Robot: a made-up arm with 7 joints. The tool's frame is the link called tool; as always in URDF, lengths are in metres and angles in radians. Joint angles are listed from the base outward. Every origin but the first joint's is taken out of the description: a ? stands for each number. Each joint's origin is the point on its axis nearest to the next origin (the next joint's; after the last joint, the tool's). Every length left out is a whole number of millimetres.
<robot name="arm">
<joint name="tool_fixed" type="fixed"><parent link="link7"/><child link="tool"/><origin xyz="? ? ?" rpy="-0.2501 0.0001 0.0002"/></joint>
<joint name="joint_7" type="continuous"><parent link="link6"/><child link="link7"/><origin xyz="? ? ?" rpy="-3.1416 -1.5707 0"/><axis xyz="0 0 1"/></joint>
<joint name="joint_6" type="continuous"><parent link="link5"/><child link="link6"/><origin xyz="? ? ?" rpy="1.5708 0 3.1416"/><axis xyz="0 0 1"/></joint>
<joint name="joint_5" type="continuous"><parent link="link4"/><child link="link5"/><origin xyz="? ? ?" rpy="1.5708 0 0"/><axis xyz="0 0 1"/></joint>
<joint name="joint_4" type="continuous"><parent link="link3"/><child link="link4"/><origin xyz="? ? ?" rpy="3.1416 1.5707 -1.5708"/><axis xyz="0 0 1"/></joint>
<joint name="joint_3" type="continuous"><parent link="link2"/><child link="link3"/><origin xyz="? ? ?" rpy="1.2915 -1.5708 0"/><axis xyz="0 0 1"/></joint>
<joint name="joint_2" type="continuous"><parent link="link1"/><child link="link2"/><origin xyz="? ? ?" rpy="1.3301 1.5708 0"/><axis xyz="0 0 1"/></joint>
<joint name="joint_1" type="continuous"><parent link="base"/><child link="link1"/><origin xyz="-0.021 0.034 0.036" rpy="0.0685 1.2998 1.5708"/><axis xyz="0 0 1"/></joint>
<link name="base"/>
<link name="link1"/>
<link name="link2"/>
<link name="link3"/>
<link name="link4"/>
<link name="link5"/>
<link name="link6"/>
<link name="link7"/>
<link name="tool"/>
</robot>
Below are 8 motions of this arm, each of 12 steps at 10 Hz.
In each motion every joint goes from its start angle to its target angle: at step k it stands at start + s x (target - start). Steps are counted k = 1, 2, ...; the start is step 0. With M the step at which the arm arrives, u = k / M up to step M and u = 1 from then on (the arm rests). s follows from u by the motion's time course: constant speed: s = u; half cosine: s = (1 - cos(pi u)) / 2; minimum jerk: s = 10 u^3 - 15 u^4 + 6 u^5.
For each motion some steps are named. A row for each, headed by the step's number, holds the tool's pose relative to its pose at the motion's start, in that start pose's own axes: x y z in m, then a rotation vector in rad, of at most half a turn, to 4 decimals.
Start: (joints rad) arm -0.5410 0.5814 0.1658 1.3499 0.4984 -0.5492 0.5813
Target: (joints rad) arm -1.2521 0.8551 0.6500 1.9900 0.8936 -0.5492 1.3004
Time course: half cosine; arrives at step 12
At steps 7, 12:
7: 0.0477 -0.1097 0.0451 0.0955 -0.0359 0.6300
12: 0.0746 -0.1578 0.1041 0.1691 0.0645 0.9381

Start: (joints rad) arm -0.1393 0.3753 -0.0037 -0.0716 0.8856 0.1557 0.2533
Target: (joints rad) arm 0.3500 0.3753 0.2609 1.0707 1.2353 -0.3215 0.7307
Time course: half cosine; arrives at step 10
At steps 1, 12:
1: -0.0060 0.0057 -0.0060 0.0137 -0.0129 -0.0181
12: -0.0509 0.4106 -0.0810 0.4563 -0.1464 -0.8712

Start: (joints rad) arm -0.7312 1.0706 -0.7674 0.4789 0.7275 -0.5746 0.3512
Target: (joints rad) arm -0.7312 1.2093 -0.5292 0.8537 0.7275 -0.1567 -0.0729
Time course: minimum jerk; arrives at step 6
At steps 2, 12:
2: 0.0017 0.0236 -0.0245 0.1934 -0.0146 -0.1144
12: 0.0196 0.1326 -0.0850 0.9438 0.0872 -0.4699

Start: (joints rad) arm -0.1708 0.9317 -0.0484 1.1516 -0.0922 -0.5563 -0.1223
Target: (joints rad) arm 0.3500 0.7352 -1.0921 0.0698 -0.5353 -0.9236 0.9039
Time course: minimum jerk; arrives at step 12
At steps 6, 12:
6: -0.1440 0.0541 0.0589 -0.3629 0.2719 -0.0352
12: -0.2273 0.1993 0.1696 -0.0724 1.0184 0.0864

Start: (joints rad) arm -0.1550 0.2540 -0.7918 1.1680 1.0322 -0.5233 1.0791
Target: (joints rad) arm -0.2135 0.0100 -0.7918 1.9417 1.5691 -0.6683 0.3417
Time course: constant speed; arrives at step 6
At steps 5, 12:
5: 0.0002 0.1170 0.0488 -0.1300 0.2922 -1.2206
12: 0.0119 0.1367 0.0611 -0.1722 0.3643 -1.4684

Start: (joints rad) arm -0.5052 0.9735 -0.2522 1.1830 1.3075 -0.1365 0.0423
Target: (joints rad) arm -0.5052 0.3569 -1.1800 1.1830 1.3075 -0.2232 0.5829
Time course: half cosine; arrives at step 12
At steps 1, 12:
1: -0.0010 -0.0014 0.0050 -0.0175 -0.0110 0.0038
12: -0.0344 0.0214 0.2782 -1.1300 -0.4854 0.4524

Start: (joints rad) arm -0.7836 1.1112 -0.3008 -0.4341 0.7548 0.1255 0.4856
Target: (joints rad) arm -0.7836 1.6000 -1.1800 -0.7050 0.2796 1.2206 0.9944
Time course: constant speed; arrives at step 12
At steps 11, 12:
11: -0.0159 0.1534 0.0611 0.3800 -0.2349 -0.5669
12: -0.0082 0.1730 0.0631 0.3875 -0.2992 -0.6512

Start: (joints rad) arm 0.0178 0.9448 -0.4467 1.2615 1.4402 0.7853 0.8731
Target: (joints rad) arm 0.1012 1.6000 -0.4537 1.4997 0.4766 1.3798 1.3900
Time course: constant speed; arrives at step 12
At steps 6, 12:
6: -0.0933 0.0688 -0.1333 0.4174 -0.4420 -0.2744
12: -0.1109 0.1593 -0.2714 0.7611 -0.9894 -0.5778

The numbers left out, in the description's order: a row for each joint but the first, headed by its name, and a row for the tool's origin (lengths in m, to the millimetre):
tool: -0.021 0.002 0
joint_7: 0.024 0.057 0
joint_6: -0.007 0.003 0
joint_5: 0.03 -0.19 0
joint_4: 0.011 -0.017 0
joint_3: 0.047 0.157 0
joint_2: 0.036 0.027 0

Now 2 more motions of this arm.
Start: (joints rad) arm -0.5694 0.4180 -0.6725 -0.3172 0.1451 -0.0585 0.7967
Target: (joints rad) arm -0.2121 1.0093 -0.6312 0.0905 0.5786 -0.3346 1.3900
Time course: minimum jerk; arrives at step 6
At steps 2, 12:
2: 0.0182 0.0367 -0.0367 0.0004 -0.2100 -0.0013
12: 0.1595 0.1875 -0.0988 -0.1661 -0.7754 -0.2542

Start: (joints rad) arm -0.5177 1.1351 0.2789 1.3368 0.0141 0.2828 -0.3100
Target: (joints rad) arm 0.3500 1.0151 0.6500 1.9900 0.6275 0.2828 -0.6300
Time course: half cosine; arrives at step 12
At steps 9, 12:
9: 0.0616 0.2132 -0.2949 1.2817 -0.1272 -0.2249
12: 0.0739 0.2743 -0.3161 1.5025 -0.0872 -0.2614

